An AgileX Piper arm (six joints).
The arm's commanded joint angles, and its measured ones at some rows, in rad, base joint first. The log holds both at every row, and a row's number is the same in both.
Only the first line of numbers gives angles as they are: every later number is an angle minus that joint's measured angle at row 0.
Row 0, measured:
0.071, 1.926, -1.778, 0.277, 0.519, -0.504
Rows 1 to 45, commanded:
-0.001, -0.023, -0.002, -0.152, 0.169, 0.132
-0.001, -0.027, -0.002, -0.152, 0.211, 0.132
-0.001, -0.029, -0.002, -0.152, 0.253, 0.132
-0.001, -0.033, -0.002, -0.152, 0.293, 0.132
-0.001, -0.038, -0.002, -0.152, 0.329, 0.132
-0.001, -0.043, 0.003, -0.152, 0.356, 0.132
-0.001, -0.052, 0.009, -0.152, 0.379, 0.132
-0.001, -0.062, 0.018, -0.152, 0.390, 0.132
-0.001, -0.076, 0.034, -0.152, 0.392, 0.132
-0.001, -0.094, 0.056, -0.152, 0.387, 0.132
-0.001, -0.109, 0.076, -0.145, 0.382, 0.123
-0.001, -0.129, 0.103, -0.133, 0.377, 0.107
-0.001, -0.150, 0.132, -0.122, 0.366, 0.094
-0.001, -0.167, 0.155, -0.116, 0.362, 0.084
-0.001, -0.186, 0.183, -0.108, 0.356, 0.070
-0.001, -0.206, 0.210, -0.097, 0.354, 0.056
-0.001, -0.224, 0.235, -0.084, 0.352, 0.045
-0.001, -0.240, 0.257, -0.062, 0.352, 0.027
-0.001, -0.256, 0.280, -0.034, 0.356, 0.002
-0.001, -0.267, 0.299, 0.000, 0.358, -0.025
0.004, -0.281, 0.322, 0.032, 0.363, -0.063
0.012, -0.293, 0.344, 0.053, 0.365, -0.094
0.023, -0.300, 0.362, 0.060, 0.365, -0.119
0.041, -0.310, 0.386, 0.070, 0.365, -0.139
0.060, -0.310, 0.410, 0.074, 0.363, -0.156
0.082, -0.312, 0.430, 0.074, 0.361, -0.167
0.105, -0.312, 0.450, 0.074, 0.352, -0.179
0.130, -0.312, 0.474, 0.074, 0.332, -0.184
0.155, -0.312, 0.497, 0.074, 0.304, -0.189
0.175, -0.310, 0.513, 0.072, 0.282, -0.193
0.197, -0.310, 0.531, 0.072, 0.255, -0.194
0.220, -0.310, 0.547, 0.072, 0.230, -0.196
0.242, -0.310, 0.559, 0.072, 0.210, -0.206
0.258, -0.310, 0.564, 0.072, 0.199, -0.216
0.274, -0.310, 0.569, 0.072, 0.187, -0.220
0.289, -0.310, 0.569, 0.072, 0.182, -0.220
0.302, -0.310, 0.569, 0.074, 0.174, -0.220
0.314, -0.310, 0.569, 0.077, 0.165, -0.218
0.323, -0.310, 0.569, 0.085, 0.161, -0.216
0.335, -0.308, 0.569, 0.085, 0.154, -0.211
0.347, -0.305, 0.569, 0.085, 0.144, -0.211
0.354, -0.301, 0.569, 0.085, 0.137, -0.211
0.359, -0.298, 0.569, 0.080, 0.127, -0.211
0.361, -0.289, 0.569, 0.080, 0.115, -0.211
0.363, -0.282, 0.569, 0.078, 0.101, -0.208
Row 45, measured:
0.350, -0.303, 0.563, 0.081, 0.149, -0.207
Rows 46 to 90, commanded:
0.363, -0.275, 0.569, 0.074, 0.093, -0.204
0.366, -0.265, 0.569, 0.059, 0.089, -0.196
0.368, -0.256, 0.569, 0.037, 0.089, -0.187
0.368, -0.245, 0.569, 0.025, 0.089, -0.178
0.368, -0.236, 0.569, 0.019, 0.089, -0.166
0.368, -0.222, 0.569, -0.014, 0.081, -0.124
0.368, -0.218, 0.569, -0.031, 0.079, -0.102
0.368, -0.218, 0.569, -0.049, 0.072, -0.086
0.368, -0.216, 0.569, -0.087, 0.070, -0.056
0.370, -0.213, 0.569, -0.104, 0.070, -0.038
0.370, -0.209, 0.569, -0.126, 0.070, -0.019
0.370, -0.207, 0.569, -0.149, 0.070, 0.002
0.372, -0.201, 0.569, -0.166, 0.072, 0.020
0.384, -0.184, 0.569, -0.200, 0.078, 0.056
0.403, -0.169, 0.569, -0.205, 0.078, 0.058
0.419, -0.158, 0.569, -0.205, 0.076, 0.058
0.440, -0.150, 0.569, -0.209, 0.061, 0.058
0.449, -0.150, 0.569, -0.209, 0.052, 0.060
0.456, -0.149, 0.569, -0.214, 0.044, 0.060
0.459, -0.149, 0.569, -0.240, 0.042, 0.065
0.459, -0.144, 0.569, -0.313, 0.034, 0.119
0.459, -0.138, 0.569, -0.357, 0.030, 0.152
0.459, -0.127, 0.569, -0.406, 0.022, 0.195
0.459, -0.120, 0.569, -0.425, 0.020, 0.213
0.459, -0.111, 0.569, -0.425, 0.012, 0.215
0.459, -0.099, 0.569, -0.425, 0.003, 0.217
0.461, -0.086, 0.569, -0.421, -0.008, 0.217
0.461, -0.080, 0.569, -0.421, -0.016, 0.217
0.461, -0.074, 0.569, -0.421, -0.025, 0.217
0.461, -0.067, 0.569, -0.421, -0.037, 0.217
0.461, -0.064, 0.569, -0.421, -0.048, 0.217
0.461, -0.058, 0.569, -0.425, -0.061, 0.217
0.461, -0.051, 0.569, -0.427, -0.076, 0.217
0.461, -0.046, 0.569, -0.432, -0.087, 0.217
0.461, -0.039, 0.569, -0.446, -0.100, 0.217
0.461, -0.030, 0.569, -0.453, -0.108, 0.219
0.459, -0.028, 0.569, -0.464, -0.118, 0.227
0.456, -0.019, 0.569, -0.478, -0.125, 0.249
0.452, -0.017, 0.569, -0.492, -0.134, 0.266
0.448, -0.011, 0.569, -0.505, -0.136, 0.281
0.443, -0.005, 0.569, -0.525, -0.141, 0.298
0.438, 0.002, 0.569, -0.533, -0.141, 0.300
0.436, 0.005, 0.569, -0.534, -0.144, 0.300
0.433, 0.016, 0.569, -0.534, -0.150, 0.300
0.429, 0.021, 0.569, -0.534, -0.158, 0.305
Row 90, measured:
0.447, 0.002, 0.563, -0.509, -0.130, 0.286
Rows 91 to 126, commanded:
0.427, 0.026, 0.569, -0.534, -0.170, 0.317
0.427, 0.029, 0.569, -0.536, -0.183, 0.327
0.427, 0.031, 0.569, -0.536, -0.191, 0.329
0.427, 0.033, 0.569, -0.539, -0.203, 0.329
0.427, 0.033, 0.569, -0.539, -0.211, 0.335
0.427, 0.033, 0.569, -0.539, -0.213, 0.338
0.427, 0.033, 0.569, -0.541, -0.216, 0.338
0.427, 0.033, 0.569, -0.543, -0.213, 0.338
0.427, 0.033, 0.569, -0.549, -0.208, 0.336
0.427, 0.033, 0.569, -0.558, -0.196, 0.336
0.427, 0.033, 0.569, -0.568, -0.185, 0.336
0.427, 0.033, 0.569, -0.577, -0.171, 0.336
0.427, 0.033, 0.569, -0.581, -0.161, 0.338
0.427, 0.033, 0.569, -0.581, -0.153, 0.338
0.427, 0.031, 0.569, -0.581, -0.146, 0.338
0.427, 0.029, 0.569, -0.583, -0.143, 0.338
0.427, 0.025, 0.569, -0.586, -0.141, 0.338
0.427, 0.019, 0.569, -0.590, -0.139, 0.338
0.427, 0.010, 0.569, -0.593, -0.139, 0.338
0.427, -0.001, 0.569, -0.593, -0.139, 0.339
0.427, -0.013, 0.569, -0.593, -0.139, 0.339
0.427, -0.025, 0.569, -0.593, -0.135, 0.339
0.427, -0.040, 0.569, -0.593, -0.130, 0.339
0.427, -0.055, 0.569, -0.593, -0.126, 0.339
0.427, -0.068, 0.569, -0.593, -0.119, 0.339
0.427, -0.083, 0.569, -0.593, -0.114, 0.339
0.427, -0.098, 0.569, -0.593, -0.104, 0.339
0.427, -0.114, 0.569, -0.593, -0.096, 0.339
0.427, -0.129, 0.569, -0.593, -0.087, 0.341
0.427, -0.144, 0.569, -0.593, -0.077, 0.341
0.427, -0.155, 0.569, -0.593, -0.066, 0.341
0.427, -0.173, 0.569, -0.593, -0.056, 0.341
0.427, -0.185, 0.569, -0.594, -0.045, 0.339
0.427, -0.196, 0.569, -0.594, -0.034, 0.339
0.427, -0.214, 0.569, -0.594, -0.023, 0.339
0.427, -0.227, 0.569, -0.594, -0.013, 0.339
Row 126, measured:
0.431, -0.169, 0.563, -0.587, -0.046, 0.339
